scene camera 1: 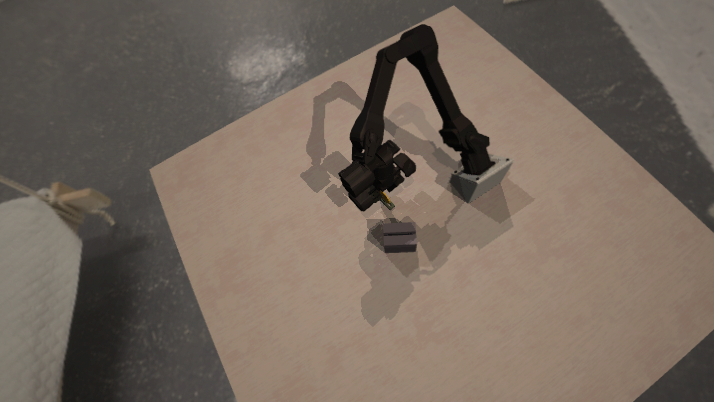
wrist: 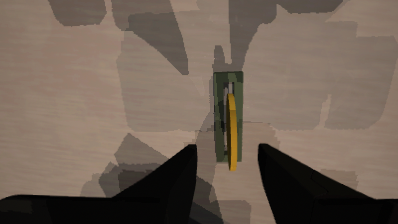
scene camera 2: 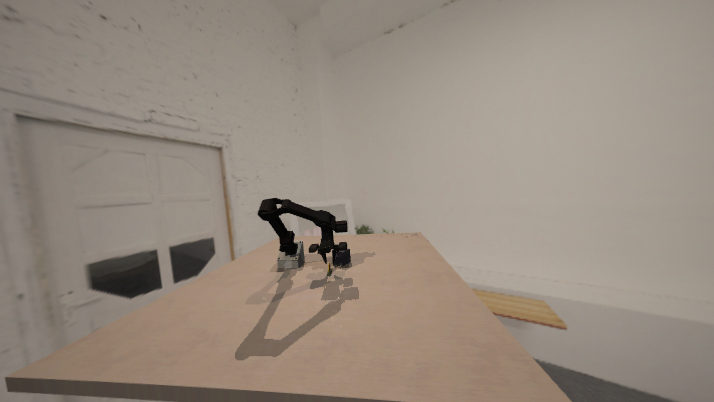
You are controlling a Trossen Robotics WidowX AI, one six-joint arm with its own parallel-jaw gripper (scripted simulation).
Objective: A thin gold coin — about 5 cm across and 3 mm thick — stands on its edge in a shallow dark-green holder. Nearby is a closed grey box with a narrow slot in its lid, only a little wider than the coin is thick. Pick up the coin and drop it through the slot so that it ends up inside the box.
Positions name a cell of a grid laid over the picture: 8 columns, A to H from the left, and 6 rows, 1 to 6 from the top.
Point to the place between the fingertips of the gripper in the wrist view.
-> E5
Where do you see a gold coin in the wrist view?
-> At E4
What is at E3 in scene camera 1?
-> The gripper.
